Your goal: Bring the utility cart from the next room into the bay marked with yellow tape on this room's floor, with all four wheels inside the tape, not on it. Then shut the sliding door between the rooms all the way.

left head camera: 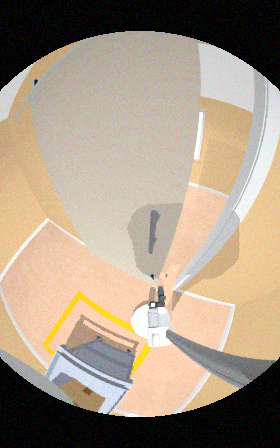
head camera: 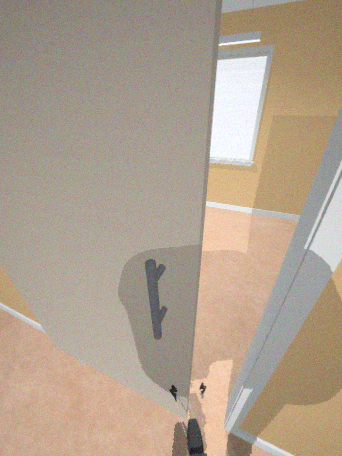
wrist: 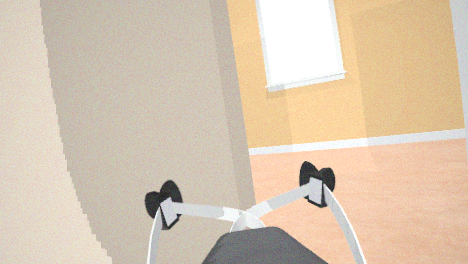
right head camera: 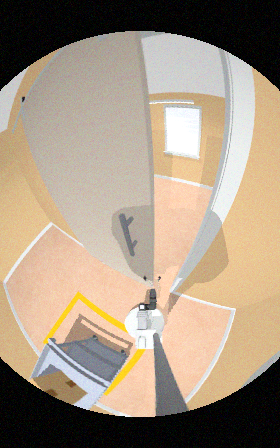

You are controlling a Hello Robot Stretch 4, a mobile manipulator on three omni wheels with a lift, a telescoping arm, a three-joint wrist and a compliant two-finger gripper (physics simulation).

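Places are measured from the robot's base along level axes (x ahead, y left, z up), in centimetres.
Pixels of known places: gripper, between the fingertips: (wrist: 239, 186).
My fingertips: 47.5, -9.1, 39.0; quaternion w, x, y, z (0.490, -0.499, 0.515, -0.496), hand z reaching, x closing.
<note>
Ahead of a thing's pixels: the offset from my fingertips to its top centre, as dx, dy, dz. "*": to the spot under its first point. Level surfaces: height alone.
The grey sliding door (head camera: 110, 150) (left head camera: 115, 125) (right head camera: 90, 125) (wrist: 140, 100) stands partly open, with a gap between its right edge and the door frame (head camera: 295, 280) (right head camera: 202, 245). Its dark bar handle @(* -5.5, +11.3, +71.2) (head camera: 154, 300) (left head camera: 152, 231) (right head camera: 127, 235) is upright near that edge. My gripper (head camera: 188, 389) (left head camera: 159, 276) (right head camera: 152, 278) (wrist: 239, 186) is open and empty, low by the door's edge, below the handle. The utility cart @(* -87.4, +56.5, +5.4) (left head camera: 95, 360) (right head camera: 87, 357) stands at the yellow tape bay @(* -37.7, +61.7, -41.7) (left head camera: 105, 311) (right head camera: 100, 310), behind and left of me. Its wheels are hidden or unclear.
A cardboard box (left head camera: 85, 395) (right head camera: 60, 387) rides in the cart. Through the gap show the other room's floor @(dz -41.7) (head camera: 225, 300) and a bright window (head camera: 237, 105) (right head camera: 182, 131) (wrist: 300, 40). An orange wall lies right of the door frame. My white base (left head camera: 142, 320) is close to the bay's right side.
</note>
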